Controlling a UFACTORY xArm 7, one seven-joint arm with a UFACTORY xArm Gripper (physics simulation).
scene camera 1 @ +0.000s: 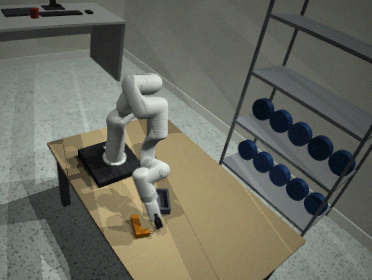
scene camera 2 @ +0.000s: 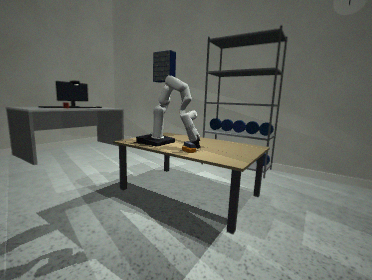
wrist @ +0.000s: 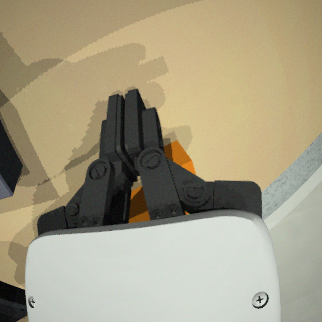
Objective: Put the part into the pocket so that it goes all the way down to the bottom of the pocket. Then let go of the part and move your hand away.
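Pixels of known places: gripper, fingertip midpoint: (scene camera 1: 159,227) (scene camera 2: 198,148) (wrist: 131,108); arm's base, link origin: (scene camera 1: 114,157) (scene camera 2: 157,137).
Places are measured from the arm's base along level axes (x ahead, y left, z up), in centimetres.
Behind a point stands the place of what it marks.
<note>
The orange L-shaped part (scene camera 1: 137,229) @(x 42.3, y -20.9, z -1.7 cm) (scene camera 2: 189,149) @(x 43.0, y -21.8, z -2.2 cm) lies on the table near its front-left edge. In the wrist view the part (wrist: 182,159) @(x 46.5, y -17.6, z -2.2 cm) shows behind and beside the fingers, partly hidden by them. My gripper (scene camera 1: 159,227) @(x 47.5, y -12.0, z -2.3 cm) (wrist: 131,108) @(x 47.5, y -12.0, z -2.3 cm) is shut and empty, its two fingers together. It is low over the table, beside the part on the side toward the shelf; the part is not between the fingers. The grey-blue block with the pocket (scene camera 1: 168,201) @(x 39.8, y 1.6, z -1.3 cm) (wrist: 7,191) @(x 38.6, y -7.5, z -1.1 cm) stands behind the gripper, toward the arm's base, apart from the part. The inside of the pocket is partly hidden by the arm.
The arm's black base plate (scene camera 1: 93,167) @(x -0.6, y -13.3, z -0.4 cm) (scene camera 2: 145,141) @(x -4.1, y -14.8, z -2.1 cm) is on the wooden table (scene camera 1: 220,200) @(x 55.2, y 26.3, z -4.7 cm) (scene camera 2: 225,150) @(x 67.3, y 1.4, z -4.7 cm). A shelf rack (scene camera 1: 243,92) (scene camera 2: 206,85) with blue discs stands beyond the table. A grey desk (scene camera 1: 107,47) (scene camera 2: 22,137) stands farther back.
</note>
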